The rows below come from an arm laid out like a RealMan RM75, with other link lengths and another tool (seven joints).
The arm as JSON. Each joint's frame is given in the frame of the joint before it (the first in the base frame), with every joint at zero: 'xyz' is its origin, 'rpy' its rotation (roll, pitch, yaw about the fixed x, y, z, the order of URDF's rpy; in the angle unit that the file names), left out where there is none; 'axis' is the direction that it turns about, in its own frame. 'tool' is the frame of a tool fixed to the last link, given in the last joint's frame.
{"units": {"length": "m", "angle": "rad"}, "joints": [
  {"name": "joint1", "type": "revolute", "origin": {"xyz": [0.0, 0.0, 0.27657]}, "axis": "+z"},
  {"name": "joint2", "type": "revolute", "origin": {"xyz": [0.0, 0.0, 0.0]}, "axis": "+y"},
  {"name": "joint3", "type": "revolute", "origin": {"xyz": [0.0, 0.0, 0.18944]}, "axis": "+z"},
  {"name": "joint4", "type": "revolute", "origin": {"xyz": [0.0, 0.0, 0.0]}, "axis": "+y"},
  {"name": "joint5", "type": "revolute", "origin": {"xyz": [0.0, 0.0, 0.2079]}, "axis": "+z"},
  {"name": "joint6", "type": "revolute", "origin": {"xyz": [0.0, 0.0, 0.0]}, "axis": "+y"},
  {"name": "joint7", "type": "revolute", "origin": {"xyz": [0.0, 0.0, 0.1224]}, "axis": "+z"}
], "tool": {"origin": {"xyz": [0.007, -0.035, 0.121], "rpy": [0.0, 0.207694, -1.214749]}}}
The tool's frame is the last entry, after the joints.
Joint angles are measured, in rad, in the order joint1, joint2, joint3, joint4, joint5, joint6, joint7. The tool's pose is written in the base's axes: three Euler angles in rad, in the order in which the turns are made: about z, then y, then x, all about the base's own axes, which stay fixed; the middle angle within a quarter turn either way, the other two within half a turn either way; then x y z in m. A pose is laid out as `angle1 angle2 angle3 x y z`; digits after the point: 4 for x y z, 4 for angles.
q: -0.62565 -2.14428 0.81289 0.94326 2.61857 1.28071 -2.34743
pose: -2.1825 -0.3851 -2.5809 -0.2795 0.3973 0.0021
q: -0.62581 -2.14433 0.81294 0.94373 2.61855 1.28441 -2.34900
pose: -2.1848 -0.3845 -2.5846 -0.2792 0.3966 0.0017
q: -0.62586 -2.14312 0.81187 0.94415 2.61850 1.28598 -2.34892
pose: -2.1851 -0.3847 -2.5844 -0.2794 0.3966 0.0024
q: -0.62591 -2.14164 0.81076 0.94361 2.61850 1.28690 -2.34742
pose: -2.1844 -0.3852 -2.5842 -0.2798 0.3967 0.0029
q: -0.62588 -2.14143 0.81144 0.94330 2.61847 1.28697 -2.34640
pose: -2.1830 -0.3852 -2.5845 -0.2798 0.3966 0.0028
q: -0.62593 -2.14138 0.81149 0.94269 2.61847 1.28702 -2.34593
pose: -2.1829 -0.3852 -2.5851 -0.2799 0.3965 0.0027
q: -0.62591 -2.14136 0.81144 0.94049 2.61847 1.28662 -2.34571
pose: -2.1843 -0.3853 -2.5868 -0.2802 0.3961 0.0022
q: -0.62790 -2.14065 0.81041 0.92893 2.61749 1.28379 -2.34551
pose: -2.1908 -0.3848 -2.5936 -0.2810 0.3950 -0.0002
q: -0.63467 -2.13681 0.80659 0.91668 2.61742 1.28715 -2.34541
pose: -2.1959 -0.3830 -2.6026 -0.2809 0.3943 -0.0016
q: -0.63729 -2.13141 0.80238 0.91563 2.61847 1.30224 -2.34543
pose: -2.1994 -0.3825 -2.6130 -0.2809 0.3927 -0.0007
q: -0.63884 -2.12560 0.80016 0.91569 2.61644 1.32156 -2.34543
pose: -2.2038 -0.3794 -2.6271 -0.2802 0.3904 -0.0002
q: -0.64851 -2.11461 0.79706 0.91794 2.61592 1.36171 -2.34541
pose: -2.2029 -0.3725 -2.6538 -0.2765 0.3872 0.0010
